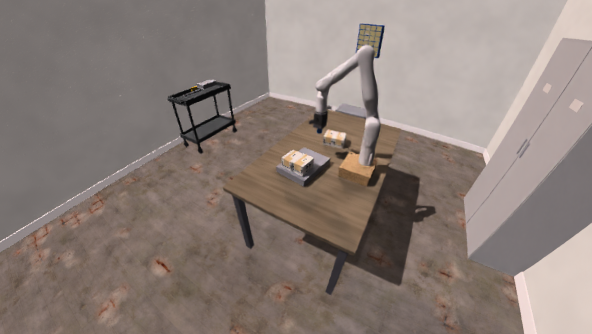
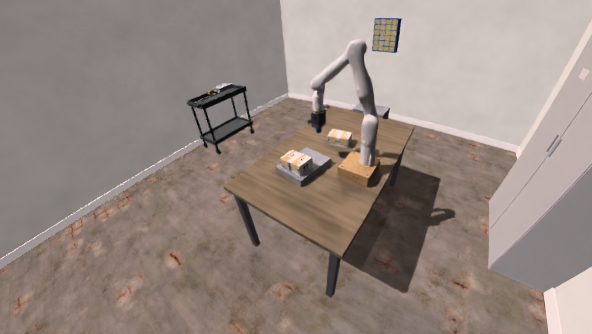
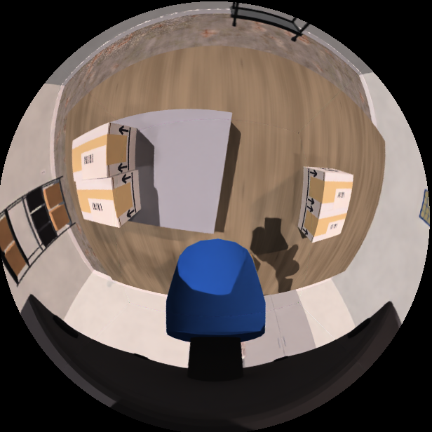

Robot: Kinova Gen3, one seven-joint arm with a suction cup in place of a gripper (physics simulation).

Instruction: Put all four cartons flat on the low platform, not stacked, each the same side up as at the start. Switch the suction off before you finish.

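Where they show: hand at its tool point: (image 1: pixel 319 132) (image 2: pixel 318 131); arm's base at its link origin: (image 1: pixel 364 161) (image 2: pixel 366 161).
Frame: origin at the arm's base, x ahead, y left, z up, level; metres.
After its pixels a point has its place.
My suction cup (image 1: pixel 319 131) (image 2: pixel 318 131) (image 3: pixel 215 272) hangs empty above the table, between the platform and the far carton pair. Two white and tan cartons stand side by side at one end of the low grey platform (image 1: pixel 320 159) {x 0.283, y 0.135, z -0.036 m} (image 2: pixel 320 159) {x 0.284, y 0.139, z -0.036 m} (image 3: pixel 195 170): one (image 1: pixel 289 161) {x 0.372, y 0.378, z 0.043 m} (image 3: pixel 95 155) on the cart side, one (image 1: pixel 305 166) {x 0.269, y 0.342, z 0.031 m} (image 3: pixel 105 202) nearer my base. Two more cartons stand side by side on the table: one (image 1: pixel 329 137) {x 0.377, y -0.141, z -0.011 m} (image 3: pixel 341 187) on the cart side, one (image 1: pixel 341 139) {x 0.282, y -0.174, z -0.008 m} (image 3: pixel 331 226) beside it. Side arrows on all of them point up. The platform's other end is bare.
The wooden table (image 1: pixel 305 207) {x 0.120, y 0.534, z -0.084 m} (image 2: pixel 300 205) {x 0.125, y 0.516, z -0.084 m} carries my arm's wooden base block (image 1: pixel 356 169) {x 0.011, y 0.114, z -0.003 m} (image 2: pixel 357 170) {x -0.003, y 0.115, z -0.003 m}, beside the platform. A black cart (image 1: pixel 209 94) (image 2: pixel 226 97) stands apart on the floor. A tall grey cabinet (image 1: pixel 515 155) (image 2: pixel 545 160) stands on the other side.
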